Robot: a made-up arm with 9 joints.
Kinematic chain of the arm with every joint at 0, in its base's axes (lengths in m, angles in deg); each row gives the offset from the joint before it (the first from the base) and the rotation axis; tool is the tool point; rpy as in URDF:
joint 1: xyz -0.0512 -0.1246 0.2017 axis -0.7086 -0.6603 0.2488
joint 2: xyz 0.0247 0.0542 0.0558 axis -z
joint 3: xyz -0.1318 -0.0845 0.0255 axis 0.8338 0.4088 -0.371
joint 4: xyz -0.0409 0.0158 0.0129 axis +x
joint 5: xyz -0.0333 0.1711 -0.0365 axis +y
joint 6: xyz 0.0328 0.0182 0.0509 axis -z
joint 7: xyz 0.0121 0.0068 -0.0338 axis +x
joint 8: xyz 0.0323 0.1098 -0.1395 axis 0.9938 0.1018 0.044
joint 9: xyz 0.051 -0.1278 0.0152 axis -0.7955 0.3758 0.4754
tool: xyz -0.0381 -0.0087 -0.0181 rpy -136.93 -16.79 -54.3
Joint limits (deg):
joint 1: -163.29..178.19
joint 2: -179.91..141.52
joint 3: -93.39..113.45
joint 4: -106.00..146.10
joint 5: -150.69..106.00
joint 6: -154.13..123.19
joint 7: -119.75..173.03
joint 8: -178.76..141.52
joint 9: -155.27..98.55
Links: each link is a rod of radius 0.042 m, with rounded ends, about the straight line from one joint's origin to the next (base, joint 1, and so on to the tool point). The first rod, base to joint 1, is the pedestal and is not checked.
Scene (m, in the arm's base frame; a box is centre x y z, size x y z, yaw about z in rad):
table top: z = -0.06
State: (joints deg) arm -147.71 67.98 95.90 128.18 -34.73 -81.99 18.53 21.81 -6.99
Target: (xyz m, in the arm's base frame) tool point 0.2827 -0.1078 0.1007
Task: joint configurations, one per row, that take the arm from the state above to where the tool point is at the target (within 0.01 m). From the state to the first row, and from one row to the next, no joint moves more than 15 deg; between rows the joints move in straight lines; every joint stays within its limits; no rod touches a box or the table.
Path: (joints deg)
1: -150.83 75.34 99.41 131.76 -47.34 -74.51 4.12 20.04 -4.16
2: -153.94 82.70 102.92 135.35 -59.94 -67.02 -10.28 18.26 -1.34
3: -157.06 90.06 106.43 138.93 -72.55 -59.54 -24.69 16.49 1.49
4: -160.17 97.42 109.94 142.52 -85.15 -52.06 -39.09 14.72 4.32
5: -163.29 104.77 113.45 146.10 -97.76 -44.57 -53.50 12.94 7.15

